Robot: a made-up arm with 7 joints. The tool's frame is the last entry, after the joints. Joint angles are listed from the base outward. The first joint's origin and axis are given. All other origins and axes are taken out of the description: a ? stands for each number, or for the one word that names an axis. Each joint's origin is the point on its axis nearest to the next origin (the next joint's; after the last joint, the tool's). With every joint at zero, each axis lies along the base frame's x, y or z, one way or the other. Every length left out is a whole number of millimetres.
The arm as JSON. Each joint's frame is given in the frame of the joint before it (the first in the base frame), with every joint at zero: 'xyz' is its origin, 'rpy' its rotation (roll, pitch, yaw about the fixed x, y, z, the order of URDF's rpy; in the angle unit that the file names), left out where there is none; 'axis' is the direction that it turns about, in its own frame. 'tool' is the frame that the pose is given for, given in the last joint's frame.
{
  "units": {
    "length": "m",
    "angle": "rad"
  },
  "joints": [
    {
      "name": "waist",
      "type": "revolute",
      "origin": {
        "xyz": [
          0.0,
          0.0,
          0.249
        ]
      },
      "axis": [
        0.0,
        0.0,
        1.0
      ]
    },
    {
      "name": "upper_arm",
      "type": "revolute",
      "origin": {
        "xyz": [
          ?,
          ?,
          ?
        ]
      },
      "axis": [
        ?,
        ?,
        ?
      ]
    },
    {
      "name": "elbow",
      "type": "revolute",
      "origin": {
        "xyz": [
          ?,
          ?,
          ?
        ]
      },
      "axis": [
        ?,
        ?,
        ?
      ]
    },
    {
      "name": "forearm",
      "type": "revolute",
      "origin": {
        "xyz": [
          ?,
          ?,
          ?
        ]
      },
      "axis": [
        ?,
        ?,
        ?
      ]
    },
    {
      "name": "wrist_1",
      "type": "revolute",
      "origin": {
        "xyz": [
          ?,
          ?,
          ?
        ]
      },
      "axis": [
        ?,
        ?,
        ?
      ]
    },
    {
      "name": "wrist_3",
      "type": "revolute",
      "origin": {
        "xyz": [
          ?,
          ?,
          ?
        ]
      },
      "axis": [
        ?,
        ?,
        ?
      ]
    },
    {
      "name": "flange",
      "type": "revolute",
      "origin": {
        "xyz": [
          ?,
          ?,
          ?
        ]
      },
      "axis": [
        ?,
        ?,
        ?
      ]
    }
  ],
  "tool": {
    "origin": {
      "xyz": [
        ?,
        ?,
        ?
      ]
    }
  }
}
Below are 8 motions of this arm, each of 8 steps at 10 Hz.
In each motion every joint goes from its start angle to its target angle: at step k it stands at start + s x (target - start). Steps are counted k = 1, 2, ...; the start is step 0. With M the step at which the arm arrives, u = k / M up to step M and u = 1 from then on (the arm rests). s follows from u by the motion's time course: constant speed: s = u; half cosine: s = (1 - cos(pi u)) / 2; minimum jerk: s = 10 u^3 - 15 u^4 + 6 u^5.
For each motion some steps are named. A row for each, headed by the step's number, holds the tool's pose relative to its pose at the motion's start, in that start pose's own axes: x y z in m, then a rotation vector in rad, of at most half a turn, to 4 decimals.
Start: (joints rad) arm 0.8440 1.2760 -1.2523 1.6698 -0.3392 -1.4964 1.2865
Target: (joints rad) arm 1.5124 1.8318 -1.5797 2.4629 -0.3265 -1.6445 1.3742
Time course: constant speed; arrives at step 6
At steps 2, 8:
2: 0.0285 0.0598 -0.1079 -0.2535 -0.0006 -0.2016
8: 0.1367 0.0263 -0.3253 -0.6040 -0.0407 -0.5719

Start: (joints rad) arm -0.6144 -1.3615 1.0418 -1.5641 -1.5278 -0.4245 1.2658
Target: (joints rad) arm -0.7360 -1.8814 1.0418 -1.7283 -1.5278 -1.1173 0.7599
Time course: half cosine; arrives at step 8
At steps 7, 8:
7: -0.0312 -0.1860 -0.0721 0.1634 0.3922 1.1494
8: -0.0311 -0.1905 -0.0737 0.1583 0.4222 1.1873

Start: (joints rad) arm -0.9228 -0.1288 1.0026 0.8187 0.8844 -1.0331 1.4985
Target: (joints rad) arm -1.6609 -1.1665 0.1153 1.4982 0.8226 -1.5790 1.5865
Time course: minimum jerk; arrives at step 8
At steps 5, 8:
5: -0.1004 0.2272 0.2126 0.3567 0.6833 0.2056
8: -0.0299 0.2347 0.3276 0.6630 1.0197 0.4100

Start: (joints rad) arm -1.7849 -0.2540 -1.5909 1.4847 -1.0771 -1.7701 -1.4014
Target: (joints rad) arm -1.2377 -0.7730 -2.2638 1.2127 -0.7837 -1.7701 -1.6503
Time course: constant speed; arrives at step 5
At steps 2, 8:
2: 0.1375 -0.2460 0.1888 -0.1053 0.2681 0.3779
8: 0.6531 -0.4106 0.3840 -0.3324 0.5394 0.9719

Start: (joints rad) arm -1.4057 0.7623 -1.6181 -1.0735 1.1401 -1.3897 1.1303
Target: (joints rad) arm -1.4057 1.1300 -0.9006 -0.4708 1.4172 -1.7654 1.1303
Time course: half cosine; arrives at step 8
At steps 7, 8:
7: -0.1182 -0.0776 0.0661 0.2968 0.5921 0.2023
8: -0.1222 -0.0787 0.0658 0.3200 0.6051 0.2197

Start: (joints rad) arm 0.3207 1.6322 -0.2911 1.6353 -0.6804 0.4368 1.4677
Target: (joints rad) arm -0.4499 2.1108 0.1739 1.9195 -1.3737 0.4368 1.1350
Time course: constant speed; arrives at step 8
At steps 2, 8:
2: 0.0732 -0.0392 0.0849 0.0838 0.1243 0.1438
8: 0.2357 -0.1710 0.2697 0.3609 0.4027 0.3840

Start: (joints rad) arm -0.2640 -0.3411 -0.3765 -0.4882 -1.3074 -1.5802 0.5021
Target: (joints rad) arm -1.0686 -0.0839 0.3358 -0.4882 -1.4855 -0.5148 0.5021
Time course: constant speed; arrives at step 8
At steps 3, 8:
3: -0.0272 0.0976 0.1680 0.6332 -0.4348 -0.2122
8: -0.1330 -0.0971 0.5514 1.7263 -0.6996 -0.9030

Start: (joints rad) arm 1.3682 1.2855 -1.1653 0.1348 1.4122 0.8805 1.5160
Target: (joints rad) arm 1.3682 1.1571 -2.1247 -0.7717 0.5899 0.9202 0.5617
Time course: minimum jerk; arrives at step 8
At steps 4, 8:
4: -0.0978 0.2812 0.0873 0.6342 -0.0268 -0.3742
8: -0.1230 0.4115 0.3070 1.4230 0.1276 -0.6317

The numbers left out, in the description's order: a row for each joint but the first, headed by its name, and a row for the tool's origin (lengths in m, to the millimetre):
upper_arm: xyz 0.002 -0.342 0.0, axis 0.0 1.0 0.0
elbow: xyz 0.063 0.0 -0.068, axis 0.0 0.0 -1.0
forearm: xyz 0.281 0.298 0.0, axis -1.0 0.0 0.0
wrist_1: xyz 0.0 -0.022 0.103, axis 0.0 0.0 1.0
wrist_3: xyz -0.358 0.147 0.0, axis 0.0 -1.0 0.0
flange: xyz -0.192 0.0 0.064, axis -1.0 0.0 0.0
tool: xyz 0.0 -0.119 -0.109

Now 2 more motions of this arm.
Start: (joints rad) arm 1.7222 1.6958 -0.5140 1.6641 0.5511 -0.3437 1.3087
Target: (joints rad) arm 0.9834 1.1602 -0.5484 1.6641 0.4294 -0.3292 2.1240
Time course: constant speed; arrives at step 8
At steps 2, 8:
2: -0.0073 0.0121 0.0782 -0.0467 0.1868 -0.0824
8: 0.0846 -0.0944 0.2445 -0.0879 0.7235 0.0468

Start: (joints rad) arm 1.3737 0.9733 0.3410 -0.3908 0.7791 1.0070 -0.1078
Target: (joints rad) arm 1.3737 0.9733 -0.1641 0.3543 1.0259 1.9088 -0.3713
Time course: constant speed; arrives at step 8
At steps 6, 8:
6: 0.1664 0.0056 -0.0404 0.6650 -0.1061 0.4753
8: 0.2159 0.0539 -0.0601 0.9438 -0.1292 0.5824

